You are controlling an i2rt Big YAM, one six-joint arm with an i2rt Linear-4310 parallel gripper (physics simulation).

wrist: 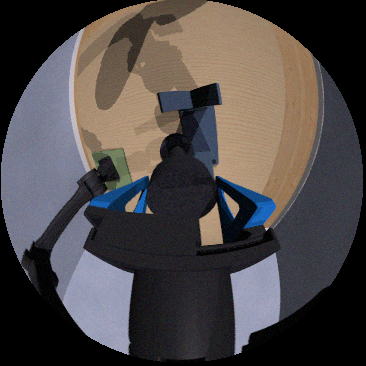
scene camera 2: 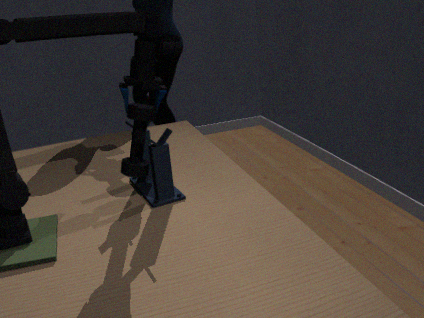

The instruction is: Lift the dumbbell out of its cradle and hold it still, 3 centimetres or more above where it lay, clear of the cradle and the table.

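Frame: origin at the arm's base, x ahead, y left, z up, level; millimetres.
Seen in the pictures: gripper, fingertip midpoint: point(wrist: 181, 179) point(scene camera 2: 141, 113); arm's base at its link origin: point(wrist: 109, 168) point(scene camera 2: 14, 236).
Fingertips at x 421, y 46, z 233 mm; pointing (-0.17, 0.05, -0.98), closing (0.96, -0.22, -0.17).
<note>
Pixels of each thing's top centre, then the offset from my fingertips to it. Level surfaces: height alone.
- dark dumbbell at its top centre: point(wrist: 157, 206) point(scene camera 2: 133, 103) dx -23, dy -10, dz +33 mm
- dark blue-grey cradle at its top centre: point(wrist: 197, 153) point(scene camera 2: 147, 125) dx +18, dy +13, dz -43 mm
- table at its surface level: dz -247 mm
The dark dumbbell point(scene camera 2: 137, 142) point(wrist: 182, 197) hangs upright, its upper head between the blue fingers and its lower head below. My gripper point(scene camera 2: 142, 108) point(wrist: 181, 179) is shut on that upper head. The dark blue-grey cradle point(scene camera 2: 162, 172) point(wrist: 205, 130) stands on the table point(scene camera 2: 225, 240) point(wrist: 240, 100), with slanted prongs at its top. In the scene view the lower head shows just left of the cradle's near post, above the level of the base plate. In the wrist view it lies left of the cradle's base plate. Whether the dumbbell touches the cradle I cannot tell.
A green mat point(scene camera 2: 44, 240) point(wrist: 121, 165) lies under the arm's base point(scene camera 2: 12, 230) point(wrist: 107, 169). The table's right edge borders a wooden floor point(scene camera 2: 300, 205). A person in dark clothes point(scene camera 2: 172, 52) stands behind the arm, past the table's far edge. Shadows fall across the table.
</note>
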